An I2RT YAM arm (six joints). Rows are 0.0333 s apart.
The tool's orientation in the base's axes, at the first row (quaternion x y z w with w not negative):
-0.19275 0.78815 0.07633 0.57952
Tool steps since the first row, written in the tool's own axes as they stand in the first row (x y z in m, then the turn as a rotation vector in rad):
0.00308 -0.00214 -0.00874 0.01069 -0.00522 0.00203
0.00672 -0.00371 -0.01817 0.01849 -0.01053 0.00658
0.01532 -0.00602 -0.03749 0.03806 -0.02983 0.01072
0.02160 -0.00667 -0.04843 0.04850 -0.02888 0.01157
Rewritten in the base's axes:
-0.00767 -0.00562 0.00008 0.00113 -0.00638 -0.01018
-0.01632 -0.01108 -0.00020 0.00525 -0.01135 -0.01843
-0.03467 -0.02169 -0.00195 0.01151 -0.03178 -0.03621
-0.04569 -0.02739 -0.00434 0.00924 -0.03287 -0.04642

